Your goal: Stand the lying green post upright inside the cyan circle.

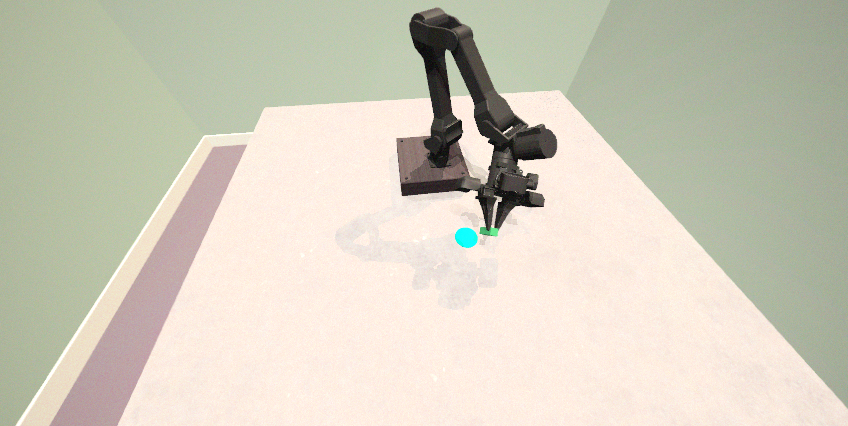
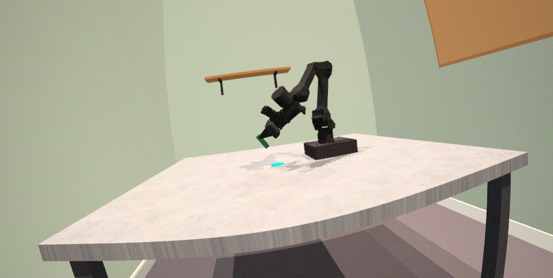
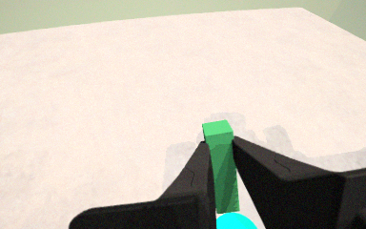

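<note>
The cyan circle is 6 cm behind my gripper tip, 2 cm to the right of it and 13 cm below it. Round my gripper tip: green post: 1 cm behind, 2 cm below.
</note>
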